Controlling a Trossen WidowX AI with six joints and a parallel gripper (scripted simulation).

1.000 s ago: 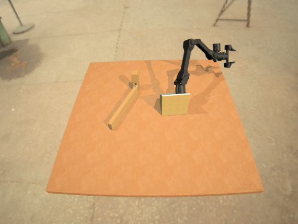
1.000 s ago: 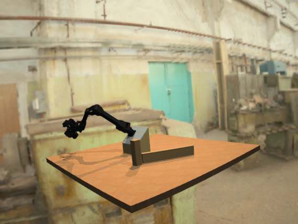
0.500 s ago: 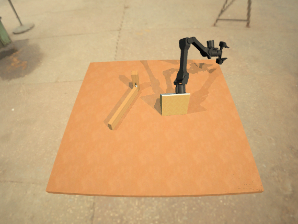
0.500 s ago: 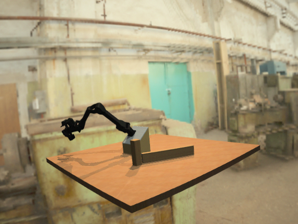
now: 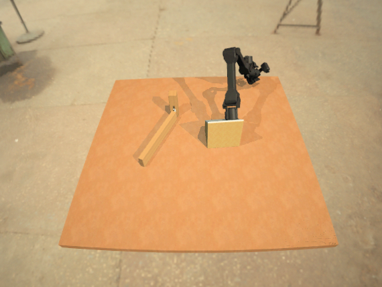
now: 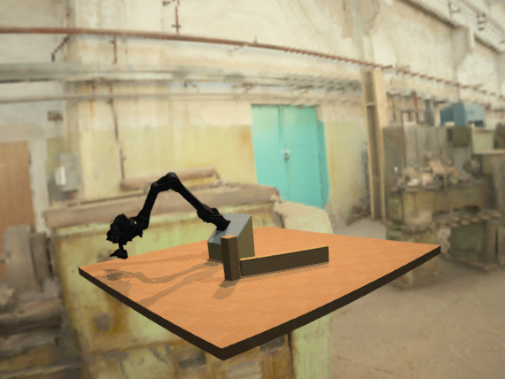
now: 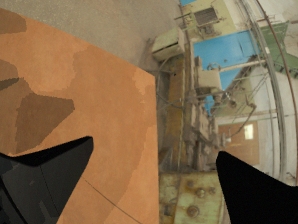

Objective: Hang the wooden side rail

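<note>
My gripper tip is now 65 cm short of the headboard post, 25 cm to the right of it and 2 cm above it.
</note>
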